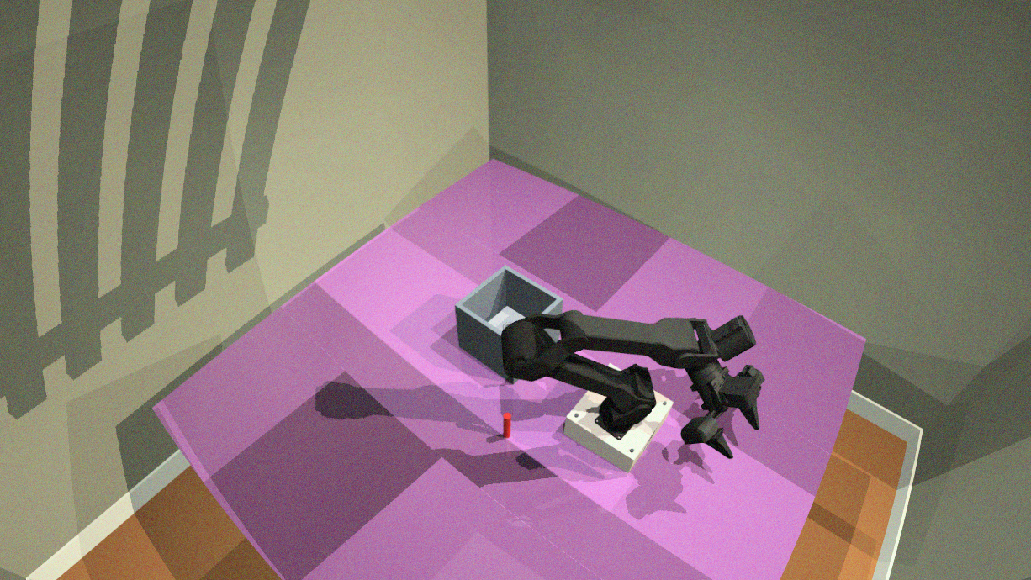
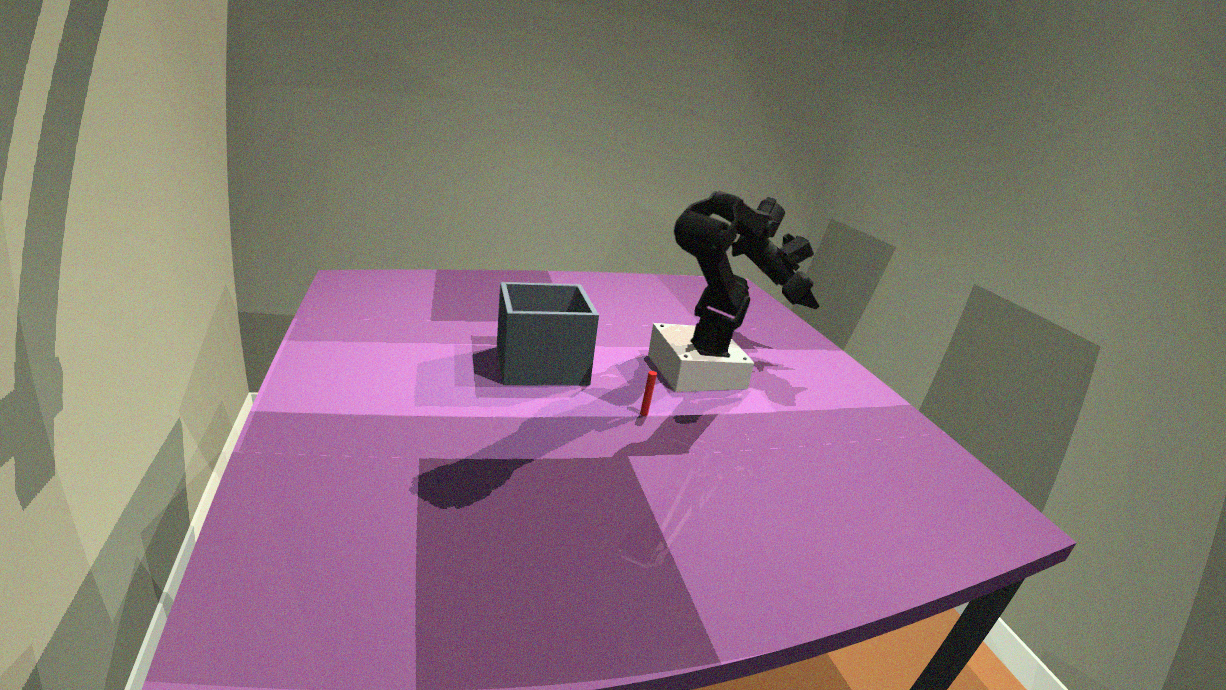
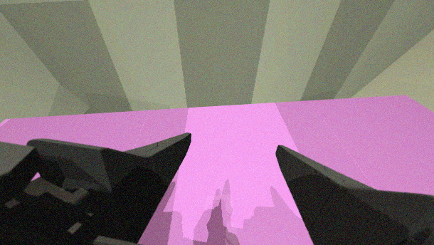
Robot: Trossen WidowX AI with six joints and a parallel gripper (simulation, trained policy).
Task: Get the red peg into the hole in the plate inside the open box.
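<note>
My gripper tip is 40 cm short of the red peg, 19 cm to the right of it and 12 cm above it. The rest, counted from my gripper tip: pale plate (56 cm ahead, 12 cm below, 1 cm to the left).
</note>
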